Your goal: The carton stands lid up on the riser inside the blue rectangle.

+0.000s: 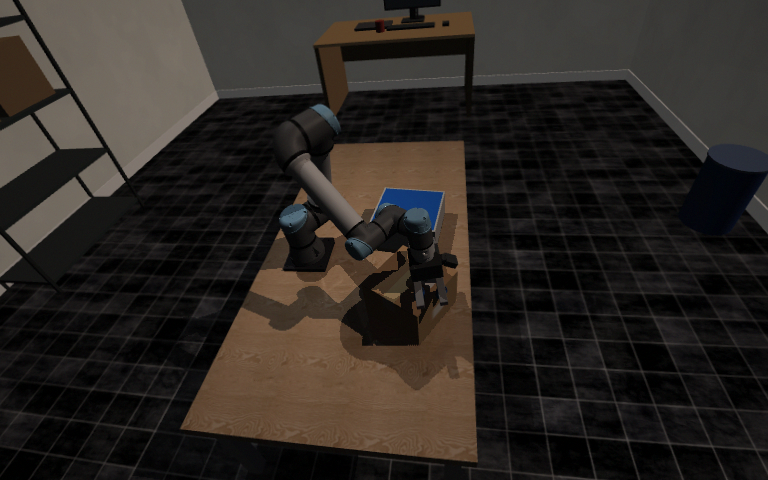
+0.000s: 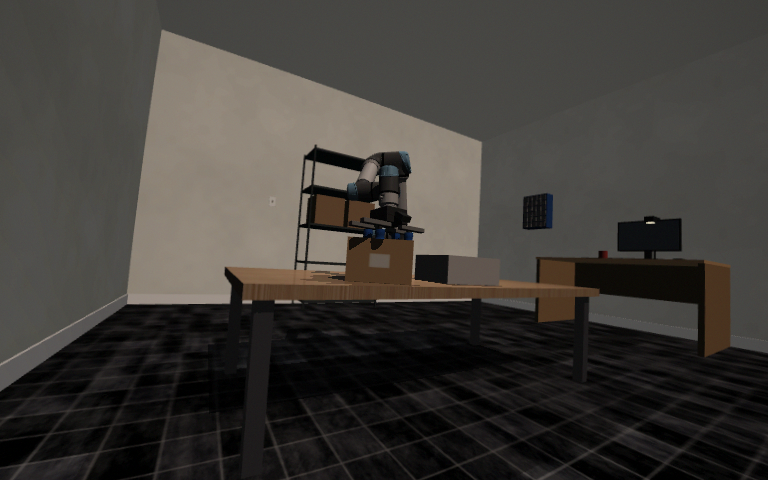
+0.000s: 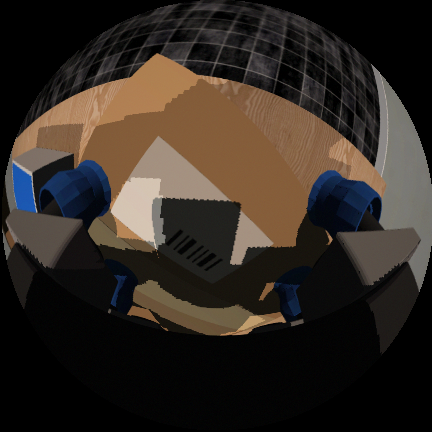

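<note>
The brown carton [image 1: 394, 320] [image 2: 358, 263] [image 3: 225, 144] stands lid up on the wooden table [image 1: 296, 387] [image 2: 280, 284], with a pale label on its lid and another on its side. My suction gripper [image 1: 430, 294] [image 2: 388, 233] [image 3: 207, 250] sits on the carton's lid with its blue cups against the top, off towards one edge. The riser [image 1: 415, 201] [image 2: 456, 270] [image 3: 24, 185] is a low grey block with a blue rectangle on top. It stands right behind the carton on the table, and nothing is on it.
The arm's base [image 1: 307, 252] stands at the table's left edge, beside the riser. A desk [image 1: 399, 33] [image 2: 633, 269] with a monitor stands at the far wall. A shelf rack [image 2: 306, 207] holding cartons [image 2: 327, 210] stands against the side wall.
</note>
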